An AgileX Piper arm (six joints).
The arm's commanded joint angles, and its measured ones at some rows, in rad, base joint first. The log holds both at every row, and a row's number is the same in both.
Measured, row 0:
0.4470, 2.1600, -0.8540, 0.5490, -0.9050, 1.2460
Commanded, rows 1 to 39:
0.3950, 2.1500, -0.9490, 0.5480, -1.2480, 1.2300
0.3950, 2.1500, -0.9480, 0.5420, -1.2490, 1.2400
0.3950, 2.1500, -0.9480, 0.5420, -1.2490, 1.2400
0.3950, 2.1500, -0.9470, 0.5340, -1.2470, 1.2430
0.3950, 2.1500, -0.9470, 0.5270, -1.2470, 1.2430
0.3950, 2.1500, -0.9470, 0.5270, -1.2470, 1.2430
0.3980, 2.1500, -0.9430, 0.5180, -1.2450, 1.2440
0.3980, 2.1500, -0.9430, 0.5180, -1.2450, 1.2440
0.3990, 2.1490, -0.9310, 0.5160, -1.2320, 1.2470
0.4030, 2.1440, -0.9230, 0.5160, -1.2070, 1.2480
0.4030, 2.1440, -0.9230, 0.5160, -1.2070, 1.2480
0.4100, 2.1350, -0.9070, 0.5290, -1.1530, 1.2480
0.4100, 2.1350, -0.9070, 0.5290, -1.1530, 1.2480
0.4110, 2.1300, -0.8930, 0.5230, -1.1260, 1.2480
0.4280, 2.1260, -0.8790, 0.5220, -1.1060, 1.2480
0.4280, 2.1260, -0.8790, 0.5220, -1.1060, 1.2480
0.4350, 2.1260, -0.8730, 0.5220, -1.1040, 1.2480
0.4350, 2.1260, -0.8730, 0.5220, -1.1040, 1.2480
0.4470, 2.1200, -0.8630, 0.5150, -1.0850, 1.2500
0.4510, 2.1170, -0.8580, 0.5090, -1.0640, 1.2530
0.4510, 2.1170, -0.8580, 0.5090, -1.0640, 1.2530
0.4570, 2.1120, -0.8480, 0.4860, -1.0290, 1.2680
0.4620, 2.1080, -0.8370, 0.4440, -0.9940, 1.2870
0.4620, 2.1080, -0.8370, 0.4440, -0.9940, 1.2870
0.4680, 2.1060, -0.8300, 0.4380, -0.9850, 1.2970
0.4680, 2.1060, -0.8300, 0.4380, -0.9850, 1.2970
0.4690, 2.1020, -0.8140, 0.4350, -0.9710, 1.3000
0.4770, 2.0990, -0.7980, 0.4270, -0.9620, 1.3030
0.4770, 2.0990, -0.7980, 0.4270, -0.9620, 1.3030
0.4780, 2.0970, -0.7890, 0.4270, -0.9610, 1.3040
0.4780, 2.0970, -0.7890, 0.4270, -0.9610, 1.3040
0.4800, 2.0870, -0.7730, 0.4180, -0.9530, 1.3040
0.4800, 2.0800, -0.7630, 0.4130, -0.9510, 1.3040
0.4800, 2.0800, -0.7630, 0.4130, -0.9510, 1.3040
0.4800, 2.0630, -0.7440, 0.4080, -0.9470, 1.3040
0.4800, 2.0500, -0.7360, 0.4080, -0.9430, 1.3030
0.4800, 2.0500, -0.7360, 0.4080, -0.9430, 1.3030
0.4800, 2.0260, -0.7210, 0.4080, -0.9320, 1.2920
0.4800, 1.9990, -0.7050, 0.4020, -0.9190, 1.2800
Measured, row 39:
0.4780, 2.0420, -0.7220, 0.4160, -0.9320, 1.2970
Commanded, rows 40 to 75:
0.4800, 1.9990, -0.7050, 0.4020, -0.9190, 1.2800
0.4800, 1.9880, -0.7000, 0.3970, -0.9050, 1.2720
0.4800, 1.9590, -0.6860, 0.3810, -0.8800, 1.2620
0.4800, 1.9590, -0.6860, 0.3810, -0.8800, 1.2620
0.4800, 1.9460, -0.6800, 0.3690, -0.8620, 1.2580
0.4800, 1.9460, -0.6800, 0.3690, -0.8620, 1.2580
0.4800, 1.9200, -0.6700, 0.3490, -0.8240, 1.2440
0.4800, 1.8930, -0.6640, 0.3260, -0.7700, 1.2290
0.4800, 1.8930, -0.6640, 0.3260, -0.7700, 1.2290
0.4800, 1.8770, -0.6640, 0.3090, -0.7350, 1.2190
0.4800, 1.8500, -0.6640, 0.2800, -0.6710, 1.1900
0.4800, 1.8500, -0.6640, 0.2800, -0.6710, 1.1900
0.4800, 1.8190, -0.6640, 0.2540, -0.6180, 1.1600
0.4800, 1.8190, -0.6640, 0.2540, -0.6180, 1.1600
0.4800, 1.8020, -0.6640, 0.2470, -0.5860, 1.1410
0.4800, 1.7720, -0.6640, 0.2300, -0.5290, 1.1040
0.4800, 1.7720, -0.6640, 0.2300, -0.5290, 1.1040
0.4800, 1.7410, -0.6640, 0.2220, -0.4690, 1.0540
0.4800, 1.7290, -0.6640, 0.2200, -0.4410, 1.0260
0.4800, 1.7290, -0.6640, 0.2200, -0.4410, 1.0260
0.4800, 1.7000, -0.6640, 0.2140, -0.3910, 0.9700
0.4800, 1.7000, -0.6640, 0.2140, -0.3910, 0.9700
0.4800, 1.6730, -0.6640, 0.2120, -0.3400, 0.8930
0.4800, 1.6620, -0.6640, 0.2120, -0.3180, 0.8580
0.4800, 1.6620, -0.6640, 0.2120, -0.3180, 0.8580
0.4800, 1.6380, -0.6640, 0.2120, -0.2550, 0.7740
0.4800, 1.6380, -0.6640, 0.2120, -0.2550, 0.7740
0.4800, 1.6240, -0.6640, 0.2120, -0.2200, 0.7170
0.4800, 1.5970, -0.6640, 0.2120, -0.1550, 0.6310
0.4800, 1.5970, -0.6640, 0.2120, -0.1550, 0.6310
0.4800, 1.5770, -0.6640, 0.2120, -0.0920, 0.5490
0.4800, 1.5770, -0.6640, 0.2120, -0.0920, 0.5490
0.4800, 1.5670, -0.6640, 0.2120, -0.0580, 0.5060
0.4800, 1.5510, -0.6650, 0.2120, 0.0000, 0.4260
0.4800, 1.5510, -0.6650, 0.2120, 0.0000, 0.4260
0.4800, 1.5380, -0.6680, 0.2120, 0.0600, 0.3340
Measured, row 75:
0.4780, 1.5640, -0.6610, 0.2250, -0.0310, 0.4710
